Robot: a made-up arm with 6 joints.
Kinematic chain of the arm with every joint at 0, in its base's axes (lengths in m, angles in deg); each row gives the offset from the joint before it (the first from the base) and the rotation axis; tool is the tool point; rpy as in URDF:
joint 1: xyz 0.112 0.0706 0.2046 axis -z
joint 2: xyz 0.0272 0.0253 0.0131 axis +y
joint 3: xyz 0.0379 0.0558 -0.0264 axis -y
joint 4: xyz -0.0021 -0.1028 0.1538 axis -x
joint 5: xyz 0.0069 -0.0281 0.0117 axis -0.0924 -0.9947 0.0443
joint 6: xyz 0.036 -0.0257 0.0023 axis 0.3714 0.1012 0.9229
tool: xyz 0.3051 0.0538 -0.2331 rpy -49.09 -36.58 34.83
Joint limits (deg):
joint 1: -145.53..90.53
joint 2: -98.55..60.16
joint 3: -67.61..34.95
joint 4: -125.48..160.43
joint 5: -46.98..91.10
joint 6: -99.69..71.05
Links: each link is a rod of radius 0.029 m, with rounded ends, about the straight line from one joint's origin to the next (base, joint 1, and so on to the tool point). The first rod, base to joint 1, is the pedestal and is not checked.
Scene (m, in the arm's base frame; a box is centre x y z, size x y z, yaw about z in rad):
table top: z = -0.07
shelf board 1: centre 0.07 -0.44 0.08 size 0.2 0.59 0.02 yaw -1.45
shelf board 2: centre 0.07 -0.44 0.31 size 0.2 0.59 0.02 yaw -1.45
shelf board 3: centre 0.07 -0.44 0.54 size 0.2 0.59 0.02 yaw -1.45
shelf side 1: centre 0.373 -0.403 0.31 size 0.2 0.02 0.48 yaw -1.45
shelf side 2: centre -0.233 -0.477 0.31 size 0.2 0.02 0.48 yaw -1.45
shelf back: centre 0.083 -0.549 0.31 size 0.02 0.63 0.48 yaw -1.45
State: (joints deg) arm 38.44 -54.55 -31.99 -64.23 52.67 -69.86
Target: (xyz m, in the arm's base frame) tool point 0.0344 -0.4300 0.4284
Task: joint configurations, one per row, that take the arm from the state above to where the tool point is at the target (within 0.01 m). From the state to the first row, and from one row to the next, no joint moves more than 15 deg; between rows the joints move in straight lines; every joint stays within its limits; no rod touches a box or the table.
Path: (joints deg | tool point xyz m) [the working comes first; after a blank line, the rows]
Joints at the target: 48.04 -46.29 -43.65 -34.79 69.80 -49.83
Straight joint move there: touches shelf board 2.

1: 35.25 -69.22 -25.06 -71.72 56.21 -79.80 | 0.2327 -0.3165 0.2114
2: 32.07 -83.88 -18.13 -79.20 59.75 -89.75 | 0.2968 -0.2562 0.2457
3: 28.88 -98.55 -11.20 -86.69 63.29 -99.69 | 0.3556 -0.1692 0.2993
4: 42.54 -98.55 -9.06 -82.62 58.70 -93.90 | 0.2520 -0.2443 0.3414
5: 56.20 -98.55 -6.92 -78.55 54.11 -88.11 | 0.1304 -0.2709 0.3850
6: 69.86 -98.55 -4.78 -74.48 49.52 -82.31 | 0.0123 -0.2476 0.4284
7: 64.41 -85.48 -14.50 -64.56 54.59 -74.19 | -0.0370 -0.2937 0.3860
8: 58.95 -72.42 -24.22 -54.64 59.66 -66.07 | -0.0645 -0.3299 0.3770
9: 53.50 -59.35 -33.94 -44.71 64.73 -57.95 | -0.0479 -0.3741 0.4005
10: 48.04 -46.29 -43.65 -34.79 69.80 -49.83 | 0.0344 -0.4300 0.4284

